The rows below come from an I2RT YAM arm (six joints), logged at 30 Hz.
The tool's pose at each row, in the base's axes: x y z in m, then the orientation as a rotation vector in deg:
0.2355, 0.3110, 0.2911, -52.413, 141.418, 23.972
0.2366, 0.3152, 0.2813, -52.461, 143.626, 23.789
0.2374, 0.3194, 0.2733, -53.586, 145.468, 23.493
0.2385, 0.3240, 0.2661, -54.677, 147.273, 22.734
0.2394, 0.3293, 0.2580, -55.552, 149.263, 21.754
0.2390, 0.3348, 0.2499, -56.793, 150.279, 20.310
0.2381, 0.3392, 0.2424, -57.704, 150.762, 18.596
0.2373, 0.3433, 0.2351, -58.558, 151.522, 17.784
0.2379, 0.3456, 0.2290, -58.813, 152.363, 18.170
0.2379, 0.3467, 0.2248, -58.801, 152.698, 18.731
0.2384, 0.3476, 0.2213, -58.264, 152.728, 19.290
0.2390, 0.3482, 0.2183, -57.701, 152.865, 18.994
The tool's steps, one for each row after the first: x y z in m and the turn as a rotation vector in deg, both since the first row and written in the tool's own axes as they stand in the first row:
0.0022, 0.0012, 0.0104, -0.225, 1.989, 0.735
0.0037, 0.0028, 0.0192, -0.612, 4.068, 0.663
0.0043, 0.0046, 0.0276, -0.674, 6.160, 0.519
0.0052, 0.0069, 0.0370, -0.575, 8.364, 0.537
0.0068, 0.0102, 0.0461, -0.114, 9.915, -0.086
0.0090, 0.0132, 0.0540, 0.695, 10.925, -0.750
0.0112, 0.0158, 0.0617, 0.863, 12.033, -1.111
0.0128, 0.0164, 0.0680, 0.388, 12.807, -0.881
0.0144, 0.0167, 0.0720, -0.037, 13.014, -0.652
0.0155, 0.0166, 0.0755, -0.264, 12.757, -0.234
0.0163, 0.0163, 0.0785, 0.059, 12.707, 0.085

